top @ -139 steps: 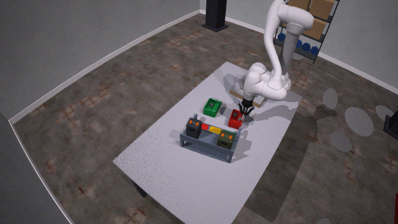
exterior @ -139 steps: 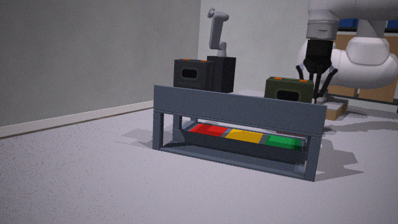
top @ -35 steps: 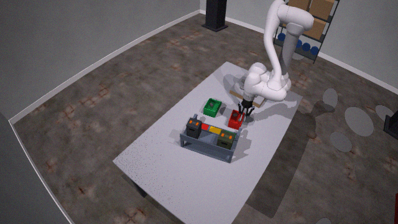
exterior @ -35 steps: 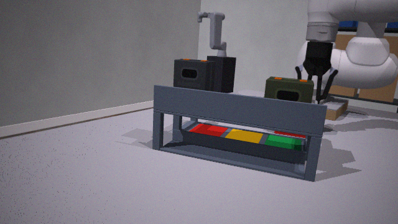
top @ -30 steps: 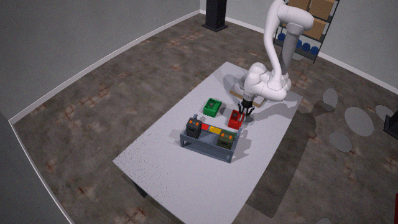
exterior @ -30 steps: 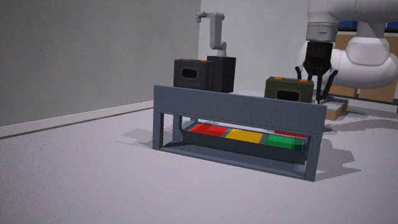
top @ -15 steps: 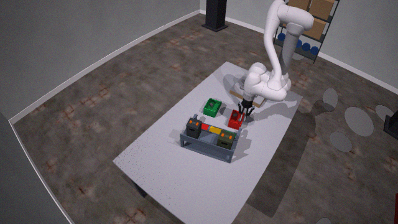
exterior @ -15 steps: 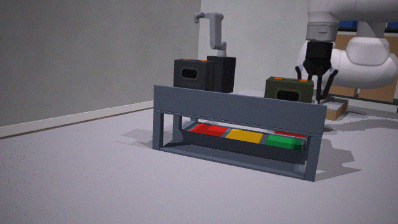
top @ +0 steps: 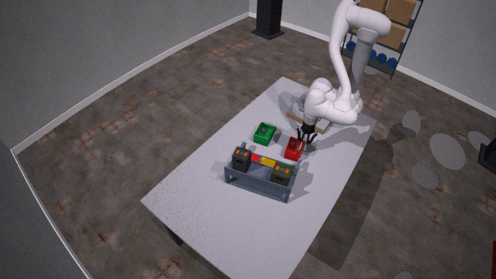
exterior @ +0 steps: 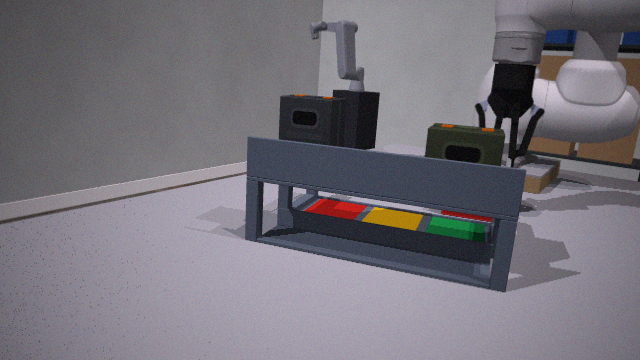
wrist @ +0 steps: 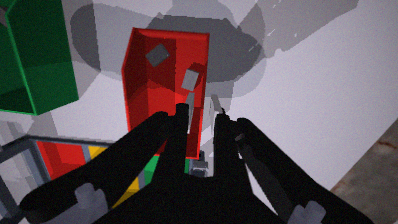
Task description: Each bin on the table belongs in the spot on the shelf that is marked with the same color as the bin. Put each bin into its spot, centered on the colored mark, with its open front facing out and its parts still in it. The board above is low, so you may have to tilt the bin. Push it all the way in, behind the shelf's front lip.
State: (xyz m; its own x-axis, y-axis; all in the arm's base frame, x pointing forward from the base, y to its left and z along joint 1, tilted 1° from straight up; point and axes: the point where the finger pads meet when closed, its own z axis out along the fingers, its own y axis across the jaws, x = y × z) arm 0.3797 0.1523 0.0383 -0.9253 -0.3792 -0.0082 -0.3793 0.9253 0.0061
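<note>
Right now my hand is 5 cm to the left of the red bin, 5 cm above it and 1 cm short of it. Round my hand: olive box: 32 cm ahead, 7 cm above, 6 cm to the left; then green bin: 27 cm to the right, 5 cm below, 5 cm ahead; then dark grey box: 40 cm ahead, 15 cm to the right, 8 cm above.
</note>
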